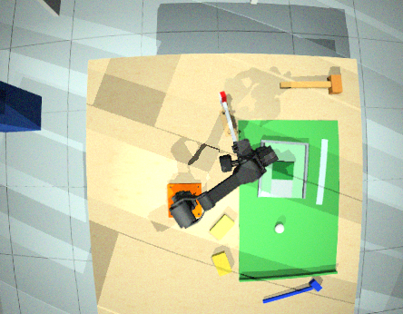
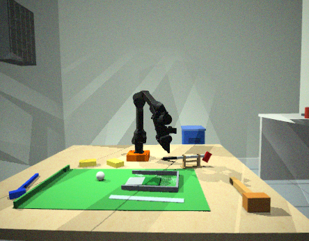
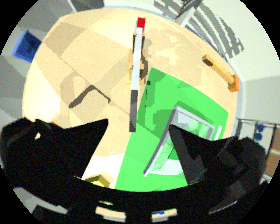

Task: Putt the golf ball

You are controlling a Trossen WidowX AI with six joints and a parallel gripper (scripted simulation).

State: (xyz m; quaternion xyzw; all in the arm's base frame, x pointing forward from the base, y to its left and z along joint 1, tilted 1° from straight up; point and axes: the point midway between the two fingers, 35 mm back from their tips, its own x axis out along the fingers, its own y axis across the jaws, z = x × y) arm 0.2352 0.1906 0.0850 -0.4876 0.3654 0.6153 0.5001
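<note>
My gripper tip is now 50 mm past the red putter, 120 mm to the right of it and 40 mm above it. Round my gripper tip: white golf ball (190 mm ahead, 330 mm to the right, 80 mm below); then green mat (250 mm ahead, 210 mm to the right, 100 mm below); then wooden rack (50 mm behind, 140 mm to the left, 70 mm below).
</note>
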